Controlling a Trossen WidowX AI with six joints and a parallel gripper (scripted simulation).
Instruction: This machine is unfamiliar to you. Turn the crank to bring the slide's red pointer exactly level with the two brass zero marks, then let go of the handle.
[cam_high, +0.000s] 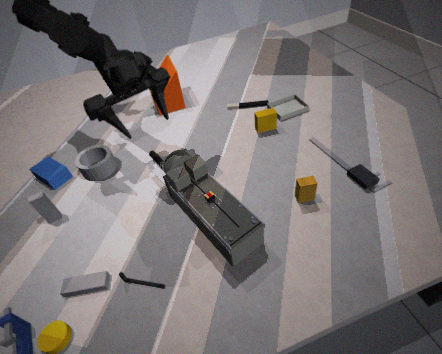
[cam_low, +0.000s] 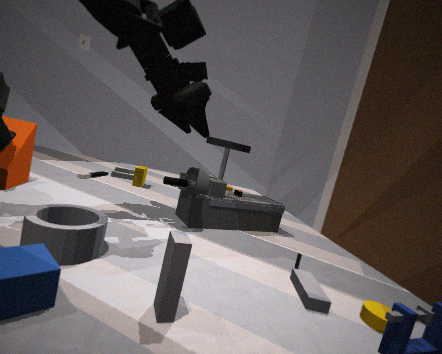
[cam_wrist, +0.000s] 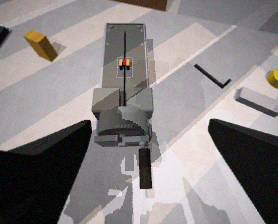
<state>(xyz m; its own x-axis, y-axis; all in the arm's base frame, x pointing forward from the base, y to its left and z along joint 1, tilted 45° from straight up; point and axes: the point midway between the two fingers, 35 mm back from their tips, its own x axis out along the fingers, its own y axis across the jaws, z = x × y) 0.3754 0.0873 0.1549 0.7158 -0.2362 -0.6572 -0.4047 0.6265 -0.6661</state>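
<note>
Now: the dark crank handle 20 mm behind my gripper tip, 10 mm to the right of it and 110 mm below it. From my gripper tip the other things lie so: black hex key 240 mm ahead, 100 mm to the right, 190 mm below; blue block 150 mm behind, 320 mm to the right, 180 mm below; red pointer 130 mm ahead, 90 mm to the left, 120 mm below.
</note>
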